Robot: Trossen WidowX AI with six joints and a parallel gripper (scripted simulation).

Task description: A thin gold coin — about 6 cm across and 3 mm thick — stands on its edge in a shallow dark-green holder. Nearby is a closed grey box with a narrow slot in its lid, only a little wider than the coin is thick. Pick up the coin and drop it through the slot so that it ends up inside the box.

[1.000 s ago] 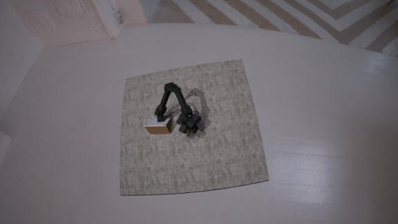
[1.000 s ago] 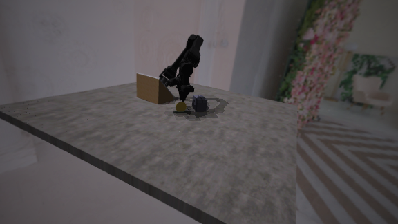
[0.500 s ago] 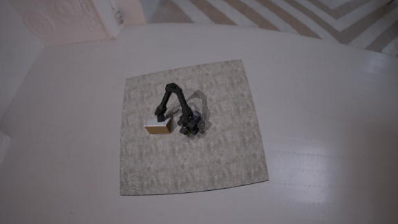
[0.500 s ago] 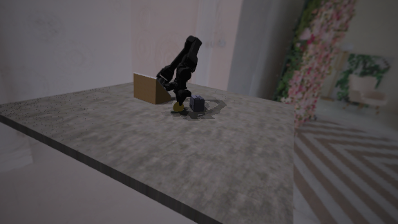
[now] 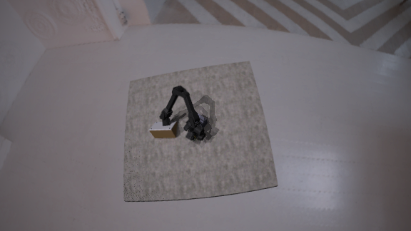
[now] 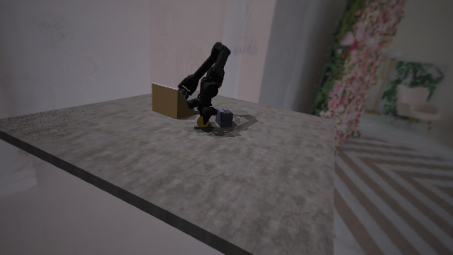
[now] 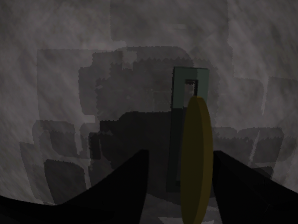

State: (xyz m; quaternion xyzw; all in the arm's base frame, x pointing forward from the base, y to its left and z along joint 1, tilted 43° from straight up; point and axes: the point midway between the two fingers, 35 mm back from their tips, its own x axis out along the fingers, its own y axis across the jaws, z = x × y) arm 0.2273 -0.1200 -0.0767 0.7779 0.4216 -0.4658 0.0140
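Now: gripper tip 10 mm below the gold coin.
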